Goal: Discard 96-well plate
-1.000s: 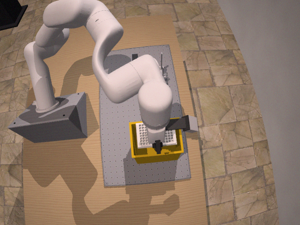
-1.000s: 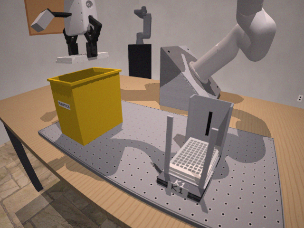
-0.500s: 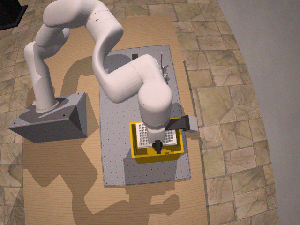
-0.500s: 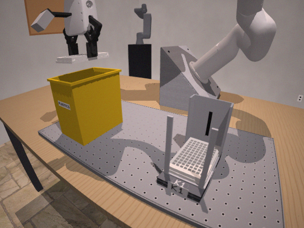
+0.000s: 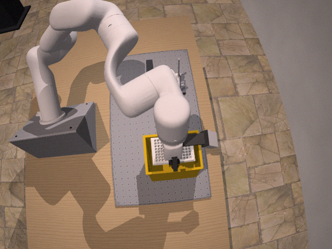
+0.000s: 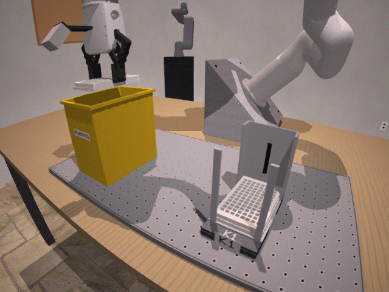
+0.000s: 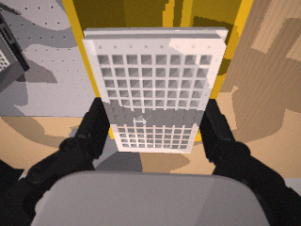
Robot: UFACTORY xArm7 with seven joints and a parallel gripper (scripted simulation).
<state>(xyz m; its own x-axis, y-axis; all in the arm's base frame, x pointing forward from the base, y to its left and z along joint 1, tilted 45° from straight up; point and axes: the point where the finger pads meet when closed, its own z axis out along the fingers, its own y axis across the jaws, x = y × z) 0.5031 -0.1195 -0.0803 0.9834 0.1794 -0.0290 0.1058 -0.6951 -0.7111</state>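
Now: the yellow plastics bin W1 130 mm below my hand.
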